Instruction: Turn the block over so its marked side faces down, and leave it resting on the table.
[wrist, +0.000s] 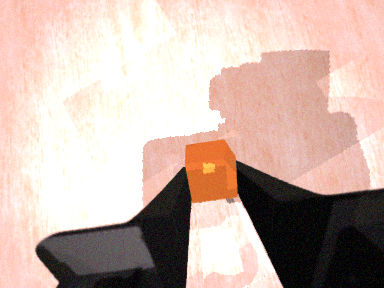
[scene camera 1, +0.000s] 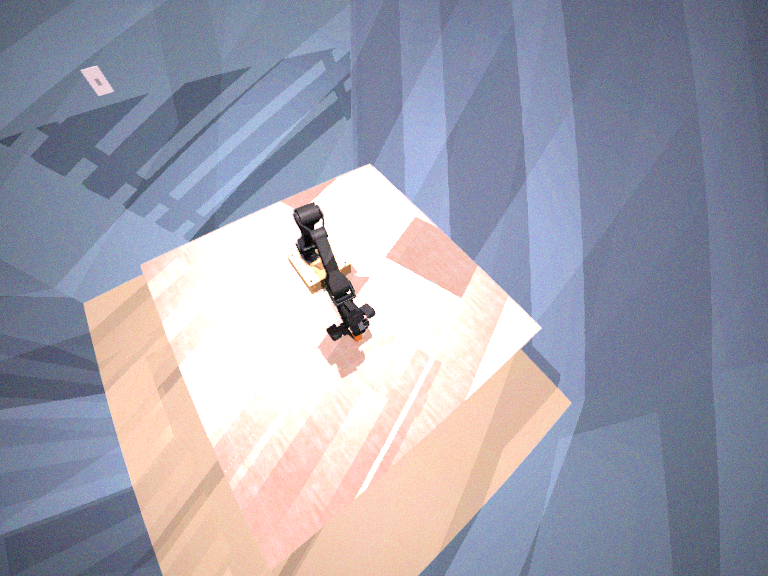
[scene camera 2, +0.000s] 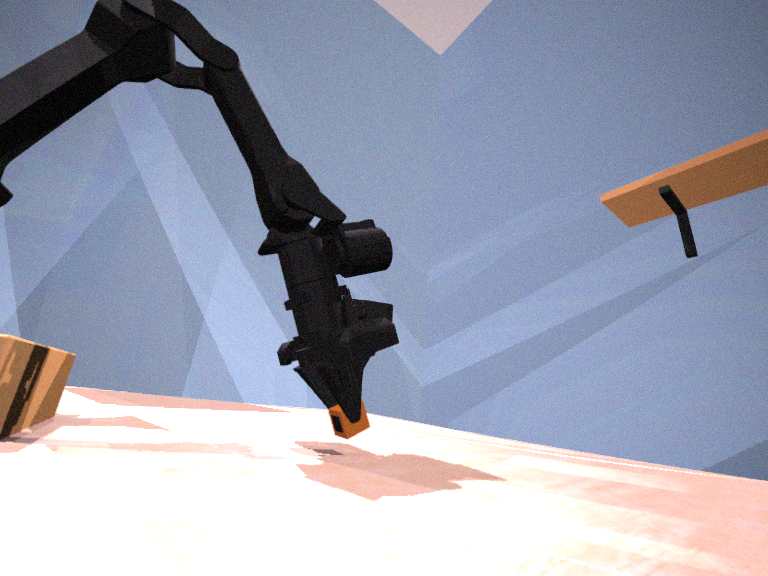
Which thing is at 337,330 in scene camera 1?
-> My gripper.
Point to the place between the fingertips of my gripper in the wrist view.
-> At 209,169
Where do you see a block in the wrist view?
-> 211,166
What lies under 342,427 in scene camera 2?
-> A block.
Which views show my gripper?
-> The wrist view, scene camera 1 and scene camera 2: all of them.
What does my gripper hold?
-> A block.
